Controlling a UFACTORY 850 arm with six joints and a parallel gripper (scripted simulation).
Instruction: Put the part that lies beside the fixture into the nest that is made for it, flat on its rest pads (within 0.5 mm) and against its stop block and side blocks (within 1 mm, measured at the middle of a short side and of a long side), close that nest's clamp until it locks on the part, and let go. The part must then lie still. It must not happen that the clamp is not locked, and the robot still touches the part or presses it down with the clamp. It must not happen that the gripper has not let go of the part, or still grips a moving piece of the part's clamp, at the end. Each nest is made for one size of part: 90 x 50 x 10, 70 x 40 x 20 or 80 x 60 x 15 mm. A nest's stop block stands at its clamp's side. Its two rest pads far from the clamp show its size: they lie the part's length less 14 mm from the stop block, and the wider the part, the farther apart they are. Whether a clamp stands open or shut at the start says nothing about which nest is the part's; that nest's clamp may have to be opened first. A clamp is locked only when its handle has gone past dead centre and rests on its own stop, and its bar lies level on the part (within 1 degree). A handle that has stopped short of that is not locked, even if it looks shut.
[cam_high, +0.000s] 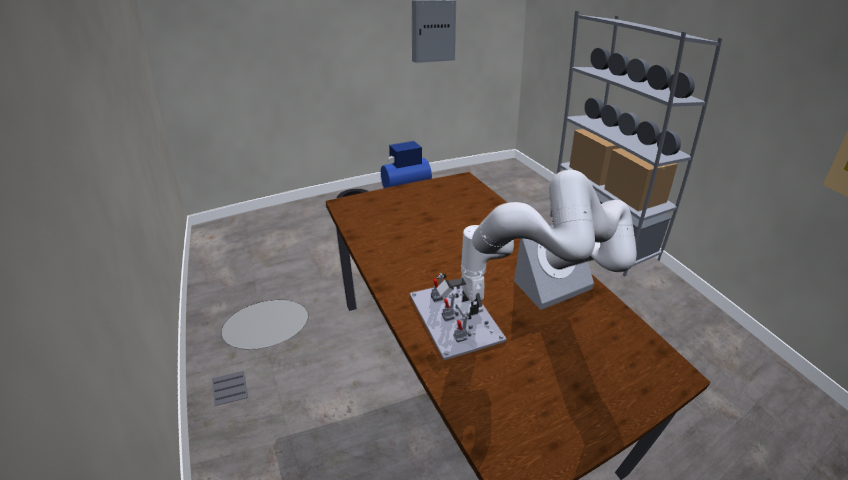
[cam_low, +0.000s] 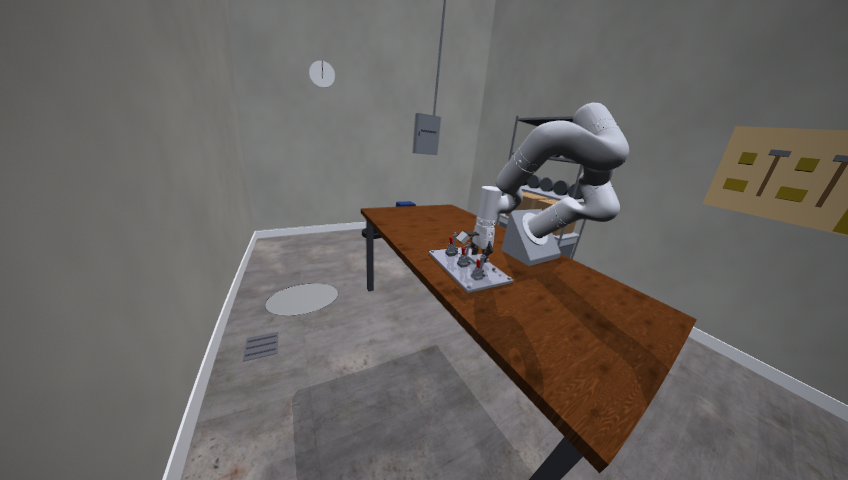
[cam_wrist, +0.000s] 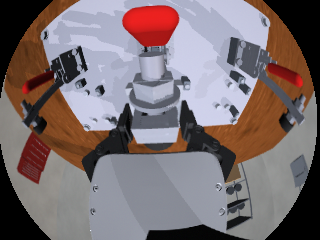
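My hand is 1 cm above the flat grey part. The rest, counted from my hand: grey fixture plate (5 cm ahead, 1 cm to the right, 4 cm below).
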